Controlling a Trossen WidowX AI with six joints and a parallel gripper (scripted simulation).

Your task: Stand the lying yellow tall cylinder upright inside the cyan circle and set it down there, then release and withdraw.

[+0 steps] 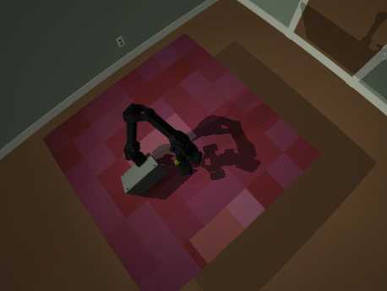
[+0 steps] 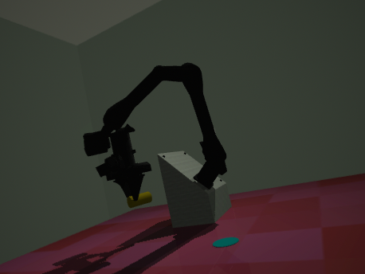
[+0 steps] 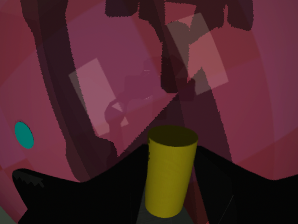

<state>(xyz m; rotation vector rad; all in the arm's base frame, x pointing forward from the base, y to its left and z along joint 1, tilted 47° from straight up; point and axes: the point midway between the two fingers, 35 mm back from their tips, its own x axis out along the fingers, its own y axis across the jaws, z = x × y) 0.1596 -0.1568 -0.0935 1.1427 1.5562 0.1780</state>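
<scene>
My gripper tip is now 270 mm to the right of the cyan circle, 120 mm above it and 100 mm short of it. The rest, counted from my gripper tip: yellow tall cylinder 20 mm behind, 10 mm to the left.
</scene>
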